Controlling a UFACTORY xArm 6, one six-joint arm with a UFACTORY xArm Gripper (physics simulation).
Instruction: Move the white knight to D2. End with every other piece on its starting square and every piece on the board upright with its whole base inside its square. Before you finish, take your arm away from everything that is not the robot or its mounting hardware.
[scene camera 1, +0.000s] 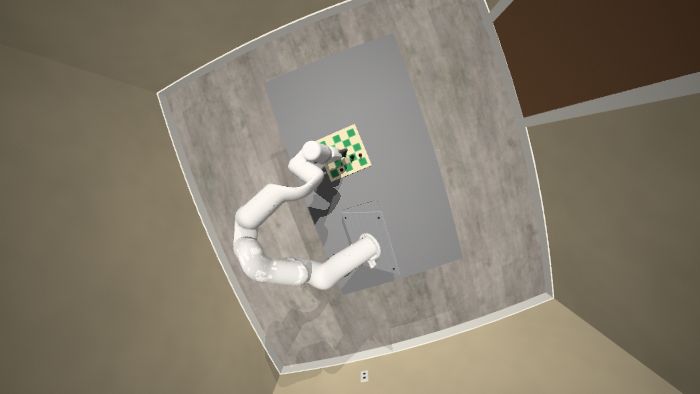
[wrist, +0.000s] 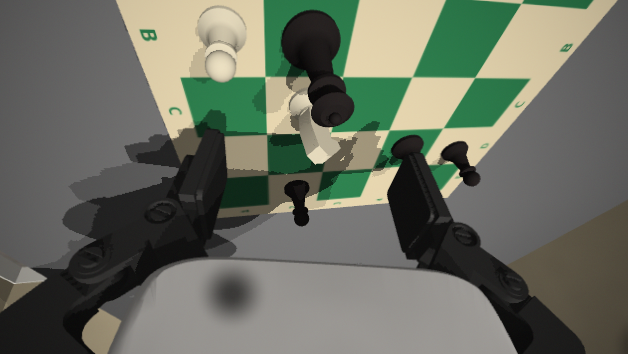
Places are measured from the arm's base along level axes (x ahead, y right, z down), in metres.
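Where they show: gripper, fingertip midpoint: (wrist: 314, 163); arm's base, origin of the base link: (scene camera 1: 370, 245).
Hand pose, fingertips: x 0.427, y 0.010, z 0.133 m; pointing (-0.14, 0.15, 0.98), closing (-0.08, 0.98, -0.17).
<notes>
Each offset is from my fingertips to the top centre of the thing. Level surfaces: height alone.
The white knight @[dx +0.010, dy +0.003, dz -0.007 m] (wrist: 315, 137) stands on C2, partly hidden behind the tall black piece @[dx +0.045, dy +0.000, dz -0.020 m] (wrist: 311, 40) on B2. D2 (wrist: 285, 159) is the green square beside it, with no piece standing on it. My gripper (scene camera 1: 343, 153) (wrist: 314, 163) is open and empty over the board (scene camera 1: 351, 132) (wrist: 160, 75). In the wrist view its fingers stand left and right of the knight, apart from it; their height is hard to tell. The right fingertip overlaps a black piece @[dx -0.029, dy +0.072, dz -0.011 m] (wrist: 407, 146) on D4 and hides its upper part; whether they touch is unclear.
A white pawn @[dx +0.049, dy -0.036, dz +0.001 m] (wrist: 221, 32) stands on B1, a black pawn @[dx -0.067, dy -0.002, dz +0.001 m] (wrist: 298, 192) on E2 and another black pawn @[dx -0.037, dy +0.113, dz +0.001 m] (wrist: 457, 152) on D5. The board lies on a grey table @[dz +0.039 m] (scene camera 1: 410, 200). My arm's shadow falls across the D and E rows. The arm's mounting plate (scene camera 1: 367, 220) is on the table.
</notes>
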